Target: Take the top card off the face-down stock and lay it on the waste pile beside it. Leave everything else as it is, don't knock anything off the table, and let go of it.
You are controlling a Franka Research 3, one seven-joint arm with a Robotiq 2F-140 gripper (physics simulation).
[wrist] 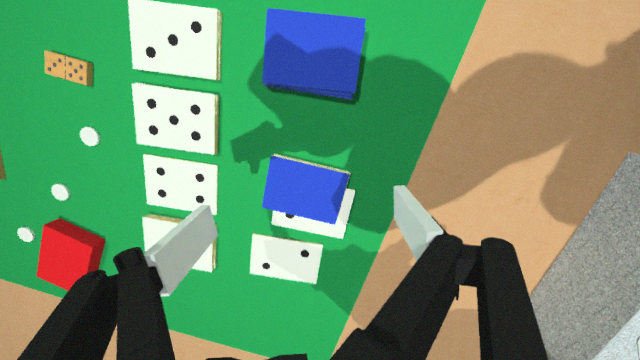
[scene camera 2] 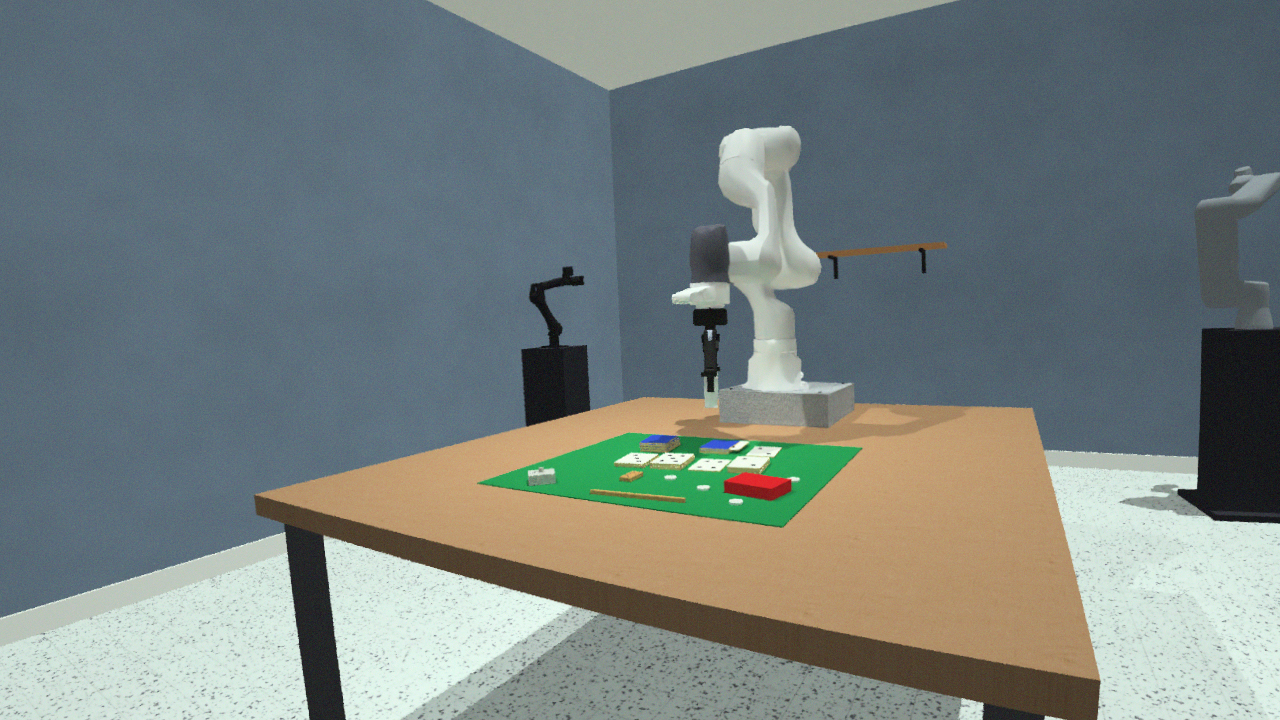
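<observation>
The face-down stock [scene camera 2: 659, 442] [wrist: 314, 52] is a stack of blue-backed cards at the back of the green mat, with its lower edges slightly fanned in the wrist view. Beside it is the waste pile [wrist: 346, 220], where a white face-up card is partly covered. A blue card [scene camera 2: 720, 445] [wrist: 306, 187] lies face down there, slightly askew, with pale card edges showing along its side. My gripper [scene camera 2: 710, 399] [wrist: 301, 211] is open and empty, raised above the mat, with its fingertips spread either side of the waste pile in the wrist view.
Four face-up piles lie in a row, including a three [wrist: 173, 40] and a five [wrist: 174, 120]. A two card [wrist: 286, 258] lies beside the waste pile. A red box [scene camera 2: 757, 486] [wrist: 70, 254], white discs, a domino [scene camera 2: 631, 476] [wrist: 68, 68], a stick [scene camera 2: 637, 495] and a grey block [scene camera 2: 541, 476] are on the mat.
</observation>
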